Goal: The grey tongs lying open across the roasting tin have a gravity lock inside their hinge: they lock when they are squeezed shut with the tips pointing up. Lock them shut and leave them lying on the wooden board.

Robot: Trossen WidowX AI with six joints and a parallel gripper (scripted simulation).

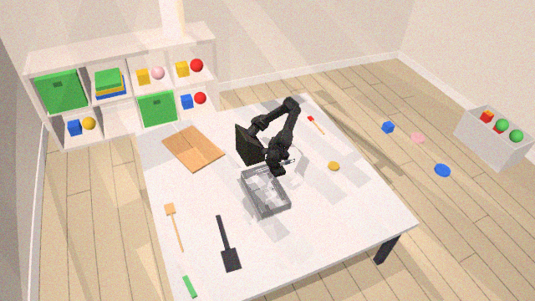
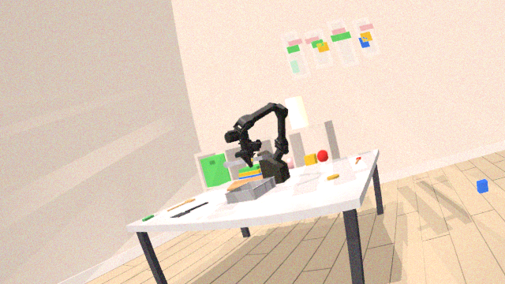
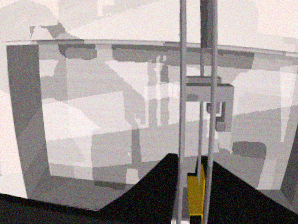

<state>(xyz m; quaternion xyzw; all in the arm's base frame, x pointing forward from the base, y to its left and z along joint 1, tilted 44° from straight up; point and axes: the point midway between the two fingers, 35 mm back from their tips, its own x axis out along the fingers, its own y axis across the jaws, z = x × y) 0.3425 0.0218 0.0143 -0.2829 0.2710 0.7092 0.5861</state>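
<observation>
Right now the wooden board is 46 cm behind my gripper tip, 37 cm to the right of it and 15 cm below it. Also, from my gripper tip: grey roasting tin (3 cm to the right, 13 cm below); yellow hinge piece (1 cm to the left, 4 cm above); black spatula (26 cm ahead, 31 cm to the right, 15 cm below).
</observation>
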